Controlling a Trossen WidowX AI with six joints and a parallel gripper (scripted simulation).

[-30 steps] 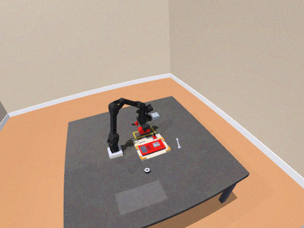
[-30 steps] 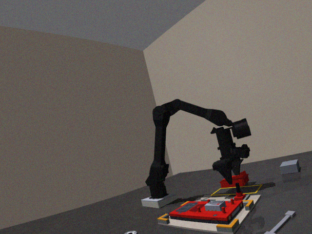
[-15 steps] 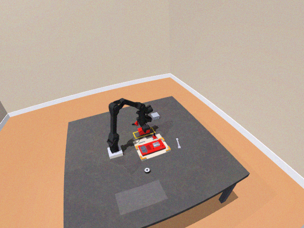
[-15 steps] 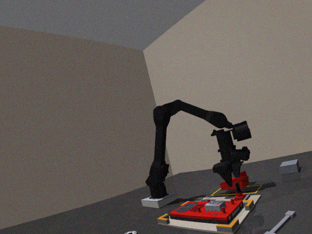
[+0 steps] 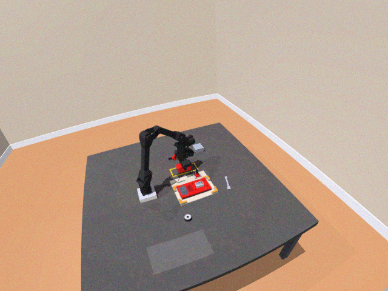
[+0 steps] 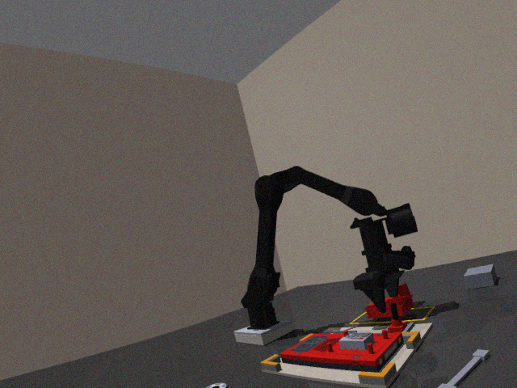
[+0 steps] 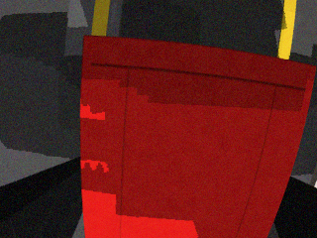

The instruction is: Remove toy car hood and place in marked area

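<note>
My gripper tip is now right at the red hood. Round my gripper tip: wrench-like bar: 29 cm to the right, 17 cm ahead, 2 cm below; then grey engine block: 21 cm to the right.
</note>
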